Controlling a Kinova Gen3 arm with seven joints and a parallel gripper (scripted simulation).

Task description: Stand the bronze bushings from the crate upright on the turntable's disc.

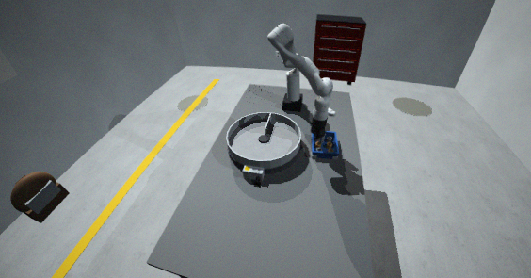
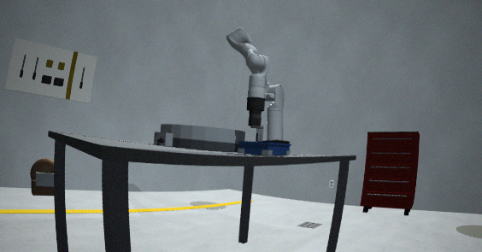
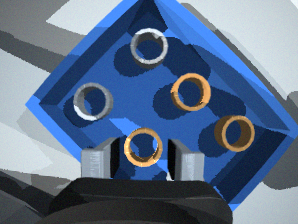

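Now: hand 10 mm past the blue crate, 30 mm to the right of it and 50 mm above it. The rest, counted from my hand: turntable 80 mm ahead, 310 mm to the right, 20 mm below.
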